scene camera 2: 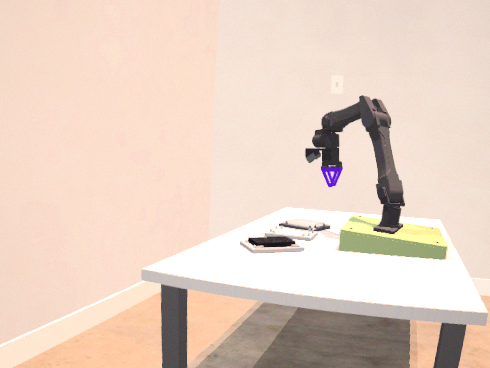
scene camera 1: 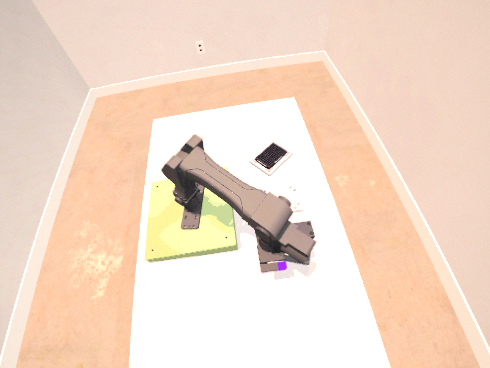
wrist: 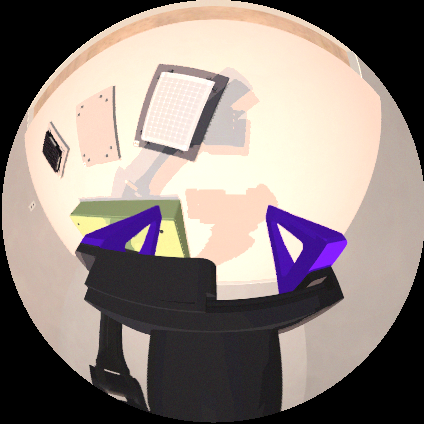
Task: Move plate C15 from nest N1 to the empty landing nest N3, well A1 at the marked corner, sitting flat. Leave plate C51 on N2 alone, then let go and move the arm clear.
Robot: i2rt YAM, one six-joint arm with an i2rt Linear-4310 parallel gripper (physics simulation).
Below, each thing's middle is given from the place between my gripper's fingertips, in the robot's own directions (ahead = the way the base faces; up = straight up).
The white gridded plate point(wrist: 177, 101) is 80 mm ahead of my hand, 80 mm to the left of it and 140 mm below it.
